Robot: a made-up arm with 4 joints. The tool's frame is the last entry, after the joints.
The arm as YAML. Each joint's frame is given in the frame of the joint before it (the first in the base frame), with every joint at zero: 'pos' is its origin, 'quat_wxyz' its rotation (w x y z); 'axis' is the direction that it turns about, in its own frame. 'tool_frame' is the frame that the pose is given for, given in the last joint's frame.
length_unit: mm
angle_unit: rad
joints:
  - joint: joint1
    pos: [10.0, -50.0, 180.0]
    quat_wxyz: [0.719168, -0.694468, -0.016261, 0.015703]
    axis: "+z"
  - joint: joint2
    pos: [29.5, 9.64, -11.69]
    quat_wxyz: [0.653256, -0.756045, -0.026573, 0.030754]
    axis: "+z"
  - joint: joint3
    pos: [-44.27, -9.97, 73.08]
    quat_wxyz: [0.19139, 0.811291, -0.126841, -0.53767]
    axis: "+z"
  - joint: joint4
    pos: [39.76, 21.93, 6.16]
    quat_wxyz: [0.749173, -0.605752, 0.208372, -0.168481]
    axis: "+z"
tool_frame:
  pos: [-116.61, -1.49, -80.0]
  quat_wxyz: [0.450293, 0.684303, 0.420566, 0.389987]
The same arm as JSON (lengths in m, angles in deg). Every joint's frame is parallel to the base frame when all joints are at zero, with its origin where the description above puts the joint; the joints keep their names.
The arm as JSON. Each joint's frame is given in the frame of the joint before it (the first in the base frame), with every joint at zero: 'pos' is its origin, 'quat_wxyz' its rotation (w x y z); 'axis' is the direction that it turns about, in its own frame. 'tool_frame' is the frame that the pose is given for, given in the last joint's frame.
{
  "length_unit": "m",
  "angle_unit": "deg",
  "joints": [
    {
      "joint": "joint1",
      "pos": [
        0.01,
        -0.05,
        0.18
      ],
      "quat_wxyz": [
        1.0,
        0.0,
        0.0,
        0.0
      ],
      "axis": [
        -0.045199,
        0.998368,
        0.034899
      ]
    },
    {
      "joint": "joint2",
      "pos": [
        0.03,
        -0.01,
        -0.01
      ],
      "quat_wxyz": [
        1.0,
        0.0,
        0.0,
        0.0
      ],
      "axis": [
        -0.074602,
        -0.113602,
        -0.990721
      ]
    },
    {
      "joint": "joint3",
      "pos": [
        -0.05,
        0.0,
        -0.07
      ],
      "quat_wxyz": [
        1.0,
        0.0,
        0.0,
        0.0
      ],
      "axis": [
        -0.89926,
        0.179292,
        0.398982
      ]
    },
    {
      "joint": "joint4",
      "pos": [
        0.01,
        0.04,
        0.02
      ],
      "quat_wxyz": [
        1.0,
        0.0,
        0.0,
        0.0
      ],
      "axis": [
        0.0,
        1.0,
        0.0
      ]
    }
  ],
  "tool_frame": {
    "pos": [
      -0.06,
      -0.08,
      -0.1
    ],
    "quat_wxyz": [
      0.981173,
      0.154242,
      0.097225,
      0.063695
    ]
  }
}

